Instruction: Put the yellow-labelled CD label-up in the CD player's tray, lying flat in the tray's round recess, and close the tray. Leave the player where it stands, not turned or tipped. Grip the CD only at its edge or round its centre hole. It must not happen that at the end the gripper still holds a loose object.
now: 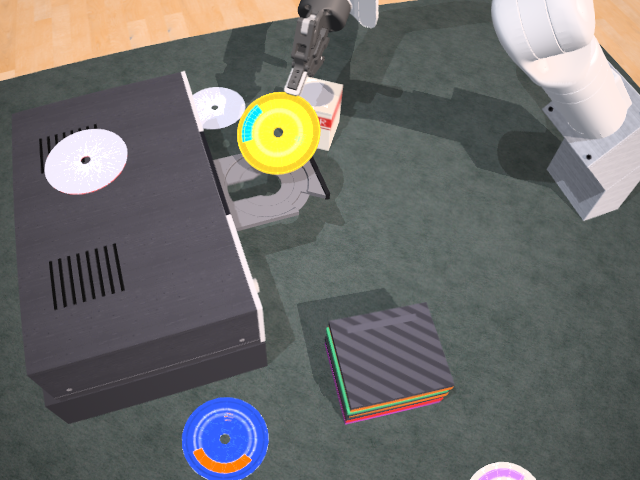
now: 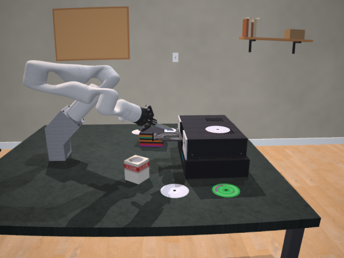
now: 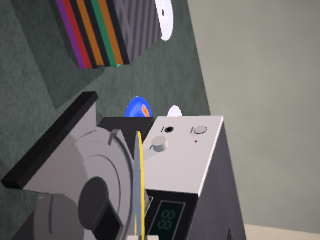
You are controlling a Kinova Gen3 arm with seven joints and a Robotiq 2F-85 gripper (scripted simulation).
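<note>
Right now the CD is 5 cm ahead of my hand, 4 cm to the left of it and 4 cm below it. The rest, counted from my hand: striped-top case (4 cm ahead, 37 cm to the left, 16 cm below); sugar box (9 cm behind, 10 cm to the right, 19 cm below).
</note>
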